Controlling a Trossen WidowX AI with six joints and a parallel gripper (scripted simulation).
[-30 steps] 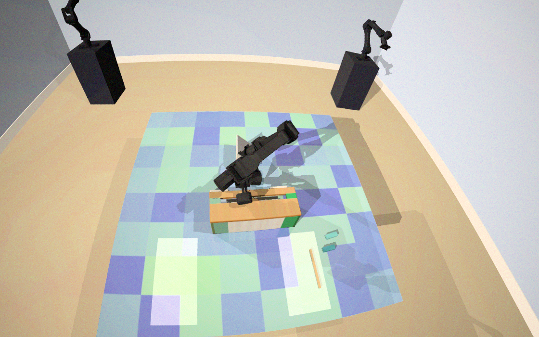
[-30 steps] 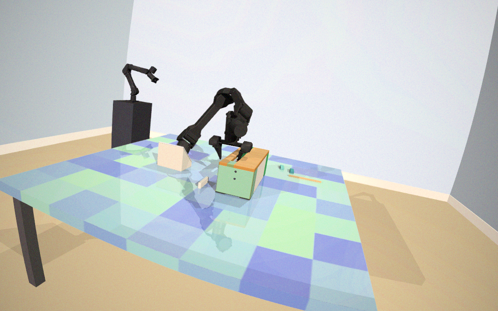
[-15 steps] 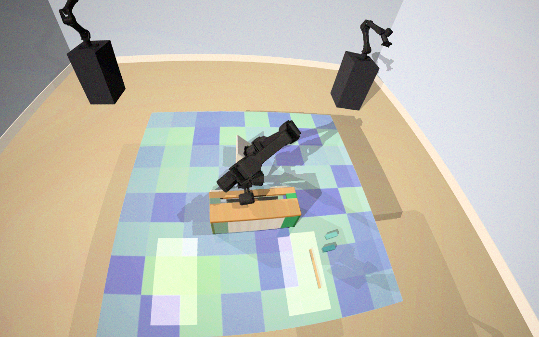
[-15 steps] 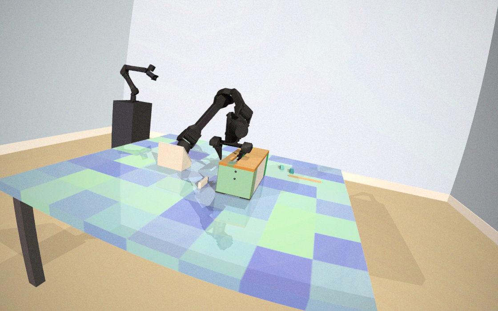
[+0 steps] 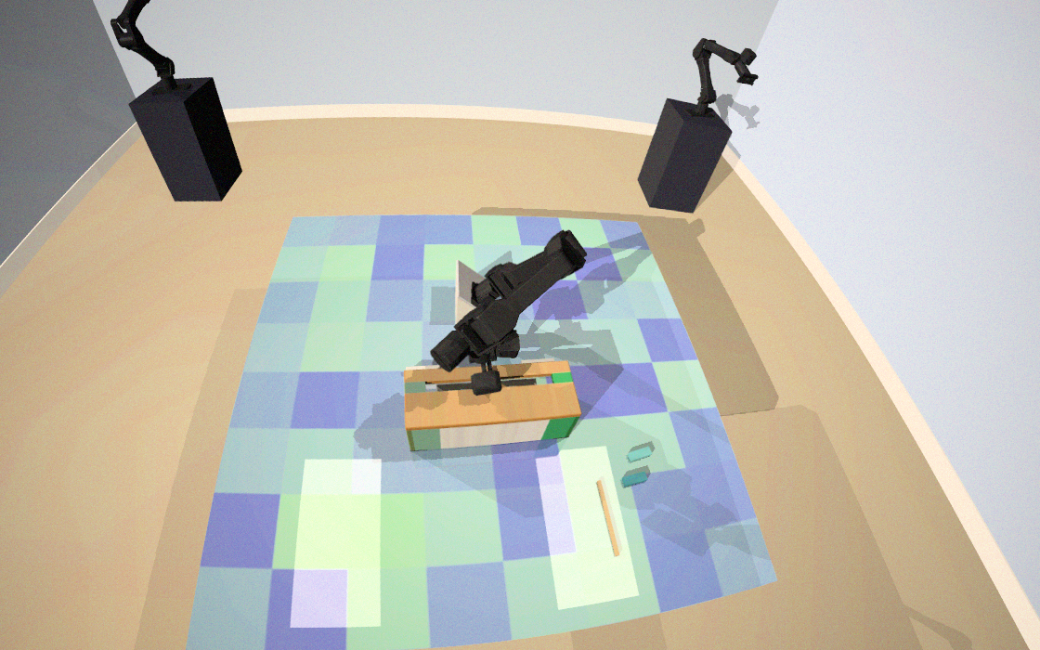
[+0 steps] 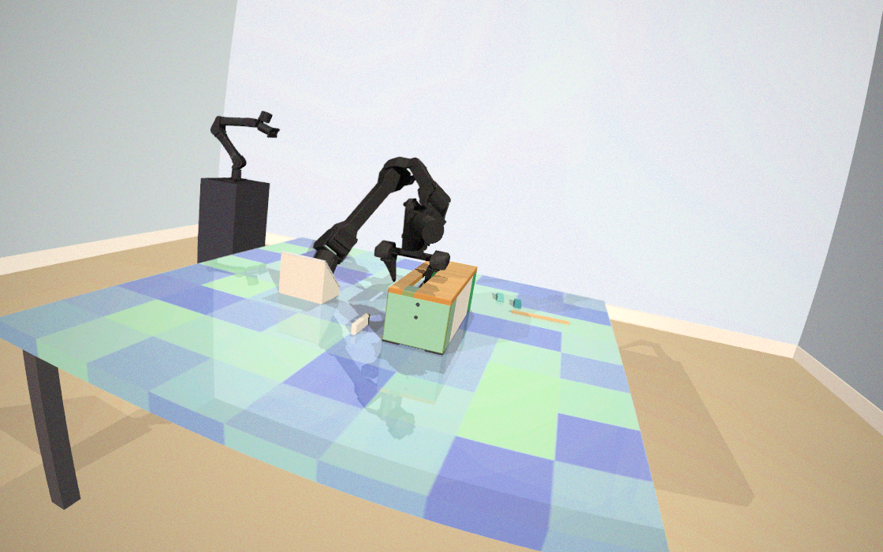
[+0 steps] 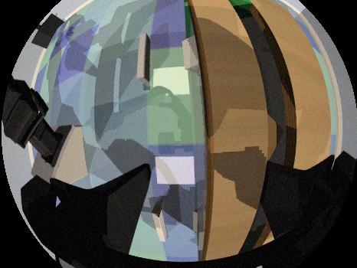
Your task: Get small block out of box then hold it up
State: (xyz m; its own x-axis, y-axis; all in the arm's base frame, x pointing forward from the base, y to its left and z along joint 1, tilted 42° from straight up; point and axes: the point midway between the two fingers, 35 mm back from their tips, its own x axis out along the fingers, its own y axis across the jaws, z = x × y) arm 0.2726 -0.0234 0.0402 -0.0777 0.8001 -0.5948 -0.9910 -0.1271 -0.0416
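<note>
Right now my gripper tip is 4 cm short of the box and 3 cm above it. The rest, counted from my gripper tip: small block 5 cm ahead, 3 cm to the left; then thin stick 33 cm ahead, 28 cm to the left, 9 cm below.
</note>
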